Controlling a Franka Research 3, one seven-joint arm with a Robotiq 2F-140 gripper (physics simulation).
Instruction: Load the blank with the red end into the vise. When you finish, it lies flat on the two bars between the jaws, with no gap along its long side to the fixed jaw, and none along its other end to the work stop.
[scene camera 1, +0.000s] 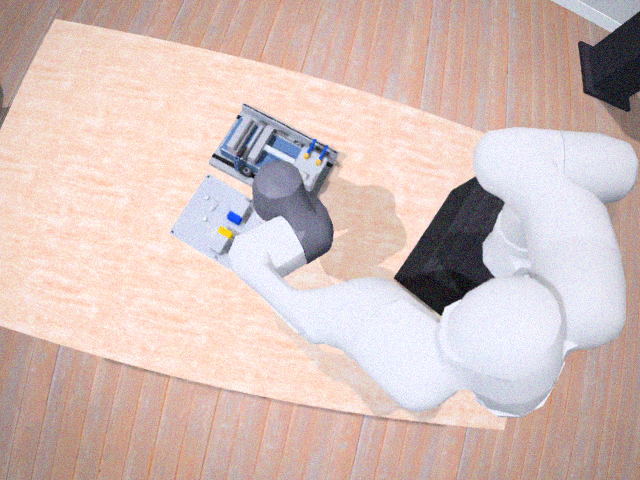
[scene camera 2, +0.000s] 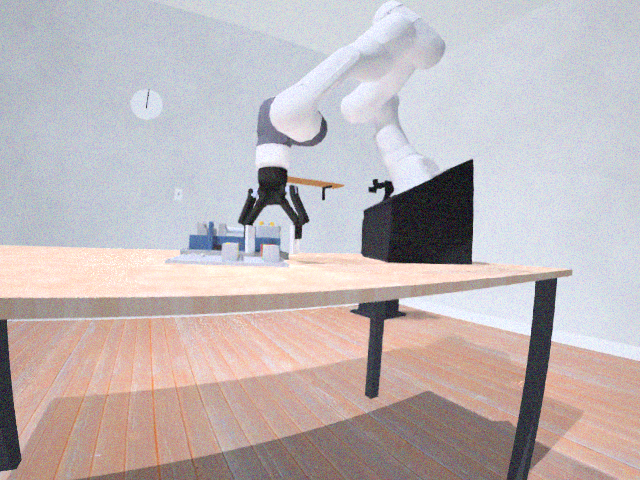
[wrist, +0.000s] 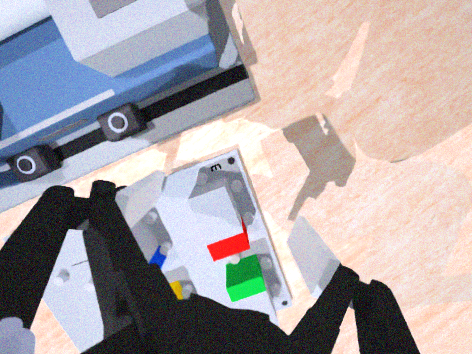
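The blank with the red end (wrist: 215, 206) (scene camera 2: 270, 252) is a light grey block in the tray (wrist: 205, 275) (scene camera 1: 188, 222) (scene camera 2: 199, 258); its red end faces the bottom of the wrist view. The arm hides it in scene camera 1. My gripper (wrist: 228, 208) (scene camera 2: 272, 240) is open and empty, low over the tray, pointing down. In the wrist view its fingers appear on either side of the blank, apart from it. The vise (scene camera 1: 279, 149) (wrist: 55, 75) (scene camera 2: 200, 241) stands beside the tray; its grey jaws show in scene camera 1, spaced apart.
A green-ended blank (wrist: 244, 275) is near the red end in the wrist view. Blanks with a blue end (scene camera 1: 234, 217) (wrist: 158, 256) and a yellow end (scene camera 1: 224, 232) (wrist: 176, 290) share the tray. Blue levers (scene camera 1: 323, 151) rise at the vise's right end. Small pegs stand on the tray.
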